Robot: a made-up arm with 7 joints. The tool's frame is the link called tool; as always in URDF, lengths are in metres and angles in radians. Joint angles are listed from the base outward. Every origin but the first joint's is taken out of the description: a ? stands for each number. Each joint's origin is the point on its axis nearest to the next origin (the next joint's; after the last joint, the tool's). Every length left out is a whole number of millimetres.
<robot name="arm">
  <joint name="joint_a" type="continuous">
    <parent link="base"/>
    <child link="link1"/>
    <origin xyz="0 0 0" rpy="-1.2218 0 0"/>
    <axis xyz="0 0 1"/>
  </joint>
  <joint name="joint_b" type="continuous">
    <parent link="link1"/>
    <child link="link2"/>
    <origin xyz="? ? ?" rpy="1.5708 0 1.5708"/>
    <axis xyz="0 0 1"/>
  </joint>
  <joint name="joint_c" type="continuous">
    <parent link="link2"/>
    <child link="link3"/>
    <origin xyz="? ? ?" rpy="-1.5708 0 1.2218"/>
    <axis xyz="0 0 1"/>
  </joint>
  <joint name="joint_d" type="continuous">
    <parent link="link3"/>
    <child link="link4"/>
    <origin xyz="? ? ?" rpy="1.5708 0 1.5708"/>
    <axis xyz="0 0 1"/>
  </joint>
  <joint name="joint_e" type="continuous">
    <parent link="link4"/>
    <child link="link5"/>
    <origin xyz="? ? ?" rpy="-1.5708 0 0"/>
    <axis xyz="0 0 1"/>
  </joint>
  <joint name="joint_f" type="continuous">
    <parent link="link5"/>
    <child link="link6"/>
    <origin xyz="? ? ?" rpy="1.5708 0 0"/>
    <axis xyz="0 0 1"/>
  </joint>
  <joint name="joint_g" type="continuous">
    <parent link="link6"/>
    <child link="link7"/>
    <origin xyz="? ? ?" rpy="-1.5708 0 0"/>
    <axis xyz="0 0 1"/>
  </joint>
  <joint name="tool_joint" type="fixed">
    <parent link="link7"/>
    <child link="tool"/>
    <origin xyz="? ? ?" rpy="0 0 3.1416"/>
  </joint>
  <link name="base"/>
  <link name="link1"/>
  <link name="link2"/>
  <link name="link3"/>
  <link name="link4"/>
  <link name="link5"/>
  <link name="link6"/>
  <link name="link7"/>
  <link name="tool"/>
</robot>
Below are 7 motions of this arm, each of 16 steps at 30 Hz.
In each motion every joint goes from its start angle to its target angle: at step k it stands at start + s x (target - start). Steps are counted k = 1, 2, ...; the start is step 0. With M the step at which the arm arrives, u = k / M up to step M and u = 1 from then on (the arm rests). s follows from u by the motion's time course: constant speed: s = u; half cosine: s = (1 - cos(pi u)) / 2; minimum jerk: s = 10 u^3 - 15 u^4 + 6 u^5.
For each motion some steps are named. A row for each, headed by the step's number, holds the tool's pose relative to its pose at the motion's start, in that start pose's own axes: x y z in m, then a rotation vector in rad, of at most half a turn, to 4 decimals.
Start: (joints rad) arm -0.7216 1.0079 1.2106 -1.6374 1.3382 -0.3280 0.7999
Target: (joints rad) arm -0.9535 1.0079 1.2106 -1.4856 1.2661 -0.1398 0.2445
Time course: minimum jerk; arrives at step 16
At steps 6, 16:
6: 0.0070 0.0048 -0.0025 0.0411 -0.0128 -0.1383
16: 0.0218 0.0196 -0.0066 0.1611 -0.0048 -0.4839

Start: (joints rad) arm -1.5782 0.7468 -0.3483 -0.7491 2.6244 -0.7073 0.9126
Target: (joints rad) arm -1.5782 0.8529 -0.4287 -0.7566 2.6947 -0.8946 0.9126
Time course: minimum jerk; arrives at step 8
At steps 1, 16:
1: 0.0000 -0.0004 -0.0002 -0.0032 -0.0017 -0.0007
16: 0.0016 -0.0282 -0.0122 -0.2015 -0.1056 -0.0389

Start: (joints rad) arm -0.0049 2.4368 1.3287 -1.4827 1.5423 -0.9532 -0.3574
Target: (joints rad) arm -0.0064 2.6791 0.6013 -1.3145 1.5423 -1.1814 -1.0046
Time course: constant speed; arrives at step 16
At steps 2, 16:
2: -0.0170 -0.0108 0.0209 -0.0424 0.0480 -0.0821
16: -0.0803 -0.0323 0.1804 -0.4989 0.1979 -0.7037

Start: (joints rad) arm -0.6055 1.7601 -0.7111 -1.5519 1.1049 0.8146 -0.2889
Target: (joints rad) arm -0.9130 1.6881 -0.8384 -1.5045 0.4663 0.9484 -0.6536
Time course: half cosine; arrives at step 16
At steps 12, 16:
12: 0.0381 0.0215 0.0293 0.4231 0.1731 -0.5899
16: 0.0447 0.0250 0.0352 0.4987 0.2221 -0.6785

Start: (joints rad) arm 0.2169 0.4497 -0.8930 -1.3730 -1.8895 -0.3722 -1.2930
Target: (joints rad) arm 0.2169 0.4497 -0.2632 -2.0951 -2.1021 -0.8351 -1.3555
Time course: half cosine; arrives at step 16
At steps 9, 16:
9: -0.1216 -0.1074 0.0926 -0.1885 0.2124 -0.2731
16: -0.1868 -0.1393 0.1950 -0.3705 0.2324 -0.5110

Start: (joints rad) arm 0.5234 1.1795 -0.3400 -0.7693 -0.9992 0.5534 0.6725
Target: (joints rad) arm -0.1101 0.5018 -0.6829 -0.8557 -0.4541 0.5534 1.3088
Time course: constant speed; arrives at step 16
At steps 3, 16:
3: 0.0701 -0.0075 0.0208 -0.0964 -0.0791 0.3146
16: 0.3481 0.0994 0.2127 -0.7344 -0.4929 1.4317

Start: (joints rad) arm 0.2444 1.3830 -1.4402 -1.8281 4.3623 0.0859 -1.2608
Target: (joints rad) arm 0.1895 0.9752 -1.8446 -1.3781 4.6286 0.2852 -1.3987
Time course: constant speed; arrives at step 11
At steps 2, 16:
2: 0.0030 0.0239 -0.0097 0.0268 -0.0014 0.0398
16: 0.0076 0.1216 -0.0371 0.1546 -0.0382 0.0738

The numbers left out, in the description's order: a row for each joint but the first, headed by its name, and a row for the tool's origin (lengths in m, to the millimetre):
joint_b: 0 0 0
joint_c: 0.161 -0.059 0
joint_d: 0 -0.019 0
joint_e: 0.039 -0.322 0
joint_f: 0 0 0
joint_g: 0 0 0
tool: 0 0 0

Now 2 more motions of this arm.
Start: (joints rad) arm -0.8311 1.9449 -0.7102 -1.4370 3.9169 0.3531 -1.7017
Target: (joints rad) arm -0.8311 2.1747 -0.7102 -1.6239 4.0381 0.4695 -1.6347
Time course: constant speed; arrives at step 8
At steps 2, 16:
2: 0.0077 -0.0093 0.0026 -0.0397 0.0028 0.0058
16: 0.0247 -0.0376 0.0112 -0.1494 0.0273 0.0274

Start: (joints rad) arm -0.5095 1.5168 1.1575 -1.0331 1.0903 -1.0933 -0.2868
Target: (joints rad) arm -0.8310 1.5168 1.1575 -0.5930 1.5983 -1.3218 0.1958
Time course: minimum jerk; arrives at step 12
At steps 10, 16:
10: -0.0240 0.0954 0.0580 0.8730 -0.2048 0.3321
16: -0.0245 0.0979 0.0614 0.9037 -0.2207 0.3390

